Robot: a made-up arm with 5 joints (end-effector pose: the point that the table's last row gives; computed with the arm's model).
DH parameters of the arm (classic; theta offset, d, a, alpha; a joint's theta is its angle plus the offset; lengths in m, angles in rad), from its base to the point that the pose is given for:
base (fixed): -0.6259 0 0.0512 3.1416
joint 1: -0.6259 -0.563 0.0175 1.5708
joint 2: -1.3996 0 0.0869 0
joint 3: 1.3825 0 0.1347 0
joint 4: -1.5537 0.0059 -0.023 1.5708
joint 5: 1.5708 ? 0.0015 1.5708
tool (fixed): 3.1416 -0.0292 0 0
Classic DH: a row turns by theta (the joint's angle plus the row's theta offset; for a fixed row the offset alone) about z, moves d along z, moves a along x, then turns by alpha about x.
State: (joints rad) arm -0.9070 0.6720 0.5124 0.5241 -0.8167
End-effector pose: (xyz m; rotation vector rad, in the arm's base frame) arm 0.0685 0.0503 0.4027 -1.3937 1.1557 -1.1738
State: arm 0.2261 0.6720 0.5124 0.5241 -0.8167
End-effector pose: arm 0.1257 -0.0204 0.4027 -0.6554 2.0323 -1.9000
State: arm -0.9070 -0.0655 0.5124 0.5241 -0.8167
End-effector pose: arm 0.1249 0.1225 0.4864 -0.6453 1.0476 -0.9767
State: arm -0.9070 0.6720 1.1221 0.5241 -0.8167
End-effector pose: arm -0.0081 -0.0477 0.4434 -2.0467 1.1682 -1.2767
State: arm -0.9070 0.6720 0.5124 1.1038 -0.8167
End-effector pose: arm 0.0423 0.0168 0.4484 -2.0139 1.1695 -1.2732
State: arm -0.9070 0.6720 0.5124 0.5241 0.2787
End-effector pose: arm 0.0854 0.0251 0.4040 -1.6721 0.3570 -0.2566
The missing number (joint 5, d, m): -0.1009
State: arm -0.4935 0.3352 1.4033 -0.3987 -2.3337
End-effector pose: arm 0.0828 0.0217 0.4072 -0.4946 -2.2958 2.0002
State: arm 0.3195 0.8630 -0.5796 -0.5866 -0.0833
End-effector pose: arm 0.3616 -0.1256 0.5525 0.2841 -0.2292 -1.8600
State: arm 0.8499 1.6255 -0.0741 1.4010 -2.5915
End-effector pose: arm 0.0621 -0.0233 0.3873 0.0214 -0.5925 0.7523
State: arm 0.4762 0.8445 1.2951 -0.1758 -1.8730
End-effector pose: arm 0.0303 0.0133 0.4058 -0.3177 -1.6530 1.5923
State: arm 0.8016 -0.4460 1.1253 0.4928 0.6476
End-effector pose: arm 0.1006 -0.1062 0.4525 -1.0893 0.9518 -1.6400
